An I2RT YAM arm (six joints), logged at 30 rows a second.
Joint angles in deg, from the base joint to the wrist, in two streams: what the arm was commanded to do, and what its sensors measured. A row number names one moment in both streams.
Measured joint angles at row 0: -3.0, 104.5, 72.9, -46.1, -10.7, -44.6
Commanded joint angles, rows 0 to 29: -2.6, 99.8, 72.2, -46.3, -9.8, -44.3; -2.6, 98.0, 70.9, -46.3, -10.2, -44.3; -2.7, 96.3, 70.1, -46.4, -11.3, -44.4; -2.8, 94.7, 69.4, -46.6, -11.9, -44.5; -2.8, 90.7, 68.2, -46.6, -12.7, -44.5; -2.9, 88.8, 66.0, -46.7, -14.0, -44.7; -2.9, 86.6, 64.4, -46.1, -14.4, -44.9; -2.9, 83.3, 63.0, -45.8, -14.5, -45.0; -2.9, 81.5, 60.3, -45.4, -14.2, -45.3; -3.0, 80.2, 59.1, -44.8, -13.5, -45.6; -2.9, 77.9, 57.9, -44.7, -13.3, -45.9; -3.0, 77.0, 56.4, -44.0, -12.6, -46.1; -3.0, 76.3, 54.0, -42.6, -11.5, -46.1; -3.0, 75.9, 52.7, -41.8, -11.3, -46.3; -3.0, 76.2, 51.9, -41.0, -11.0, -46.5; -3.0, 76.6, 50.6, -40.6, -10.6, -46.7; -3.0, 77.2, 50.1, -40.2, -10.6, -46.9; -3.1, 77.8, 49.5, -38.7, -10.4, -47.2; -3.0, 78.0, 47.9, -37.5, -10.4, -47.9; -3.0, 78.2, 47.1, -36.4, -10.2, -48.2; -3.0, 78.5, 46.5, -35.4, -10.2, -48.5; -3.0, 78.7, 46.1, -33.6, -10.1, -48.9; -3.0, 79.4, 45.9, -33.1, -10.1, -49.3; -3.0, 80.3, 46.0, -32.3, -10.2, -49.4; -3.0, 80.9, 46.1, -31.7, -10.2, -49.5; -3.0, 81.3, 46.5, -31.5, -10.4, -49.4; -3.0, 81.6, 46.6, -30.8, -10.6, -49.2; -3.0, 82.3, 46.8, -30.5, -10.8, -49.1; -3.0, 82.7, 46.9, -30.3, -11.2, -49.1; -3.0, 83.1, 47.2, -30.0, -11.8, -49.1
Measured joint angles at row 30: -3.0, 82.1, 45.6, -34.2, -10.4, -48.1
